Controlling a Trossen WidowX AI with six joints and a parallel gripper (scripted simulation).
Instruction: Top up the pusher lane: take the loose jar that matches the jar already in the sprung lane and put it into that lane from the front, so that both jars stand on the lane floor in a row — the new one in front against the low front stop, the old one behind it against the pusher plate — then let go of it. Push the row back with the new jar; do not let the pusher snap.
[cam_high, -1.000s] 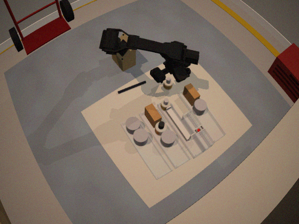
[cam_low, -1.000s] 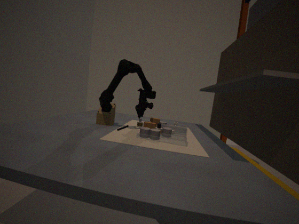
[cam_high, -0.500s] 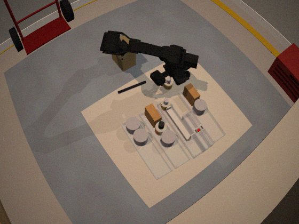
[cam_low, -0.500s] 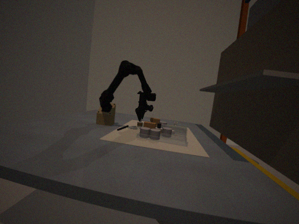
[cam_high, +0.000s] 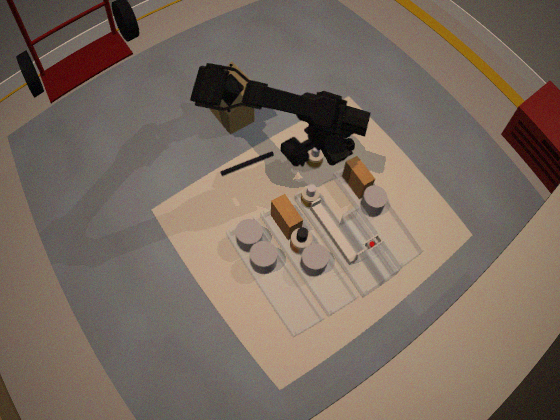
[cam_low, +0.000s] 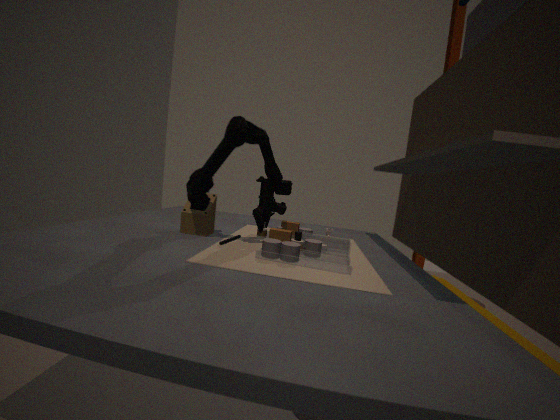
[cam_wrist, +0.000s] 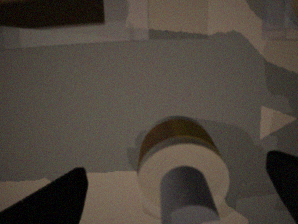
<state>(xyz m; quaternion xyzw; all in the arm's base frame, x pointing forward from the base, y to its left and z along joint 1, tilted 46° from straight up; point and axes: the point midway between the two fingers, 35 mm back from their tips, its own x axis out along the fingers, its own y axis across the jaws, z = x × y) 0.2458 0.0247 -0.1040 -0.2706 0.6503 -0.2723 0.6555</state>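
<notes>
Now: gripper tip 140 mm short of the cream mat, 90 mm to the left of it and 30 mm above it. Round my gripper tip: black bar: 90 mm behind, 140 mm to the right, 20 mm below; white pusher: 190 mm ahead, 60 mm to the right, 20 mm above; clear pusher lane: 230 mm ahead, 70 mm to the right, 10 mm below.
</notes>
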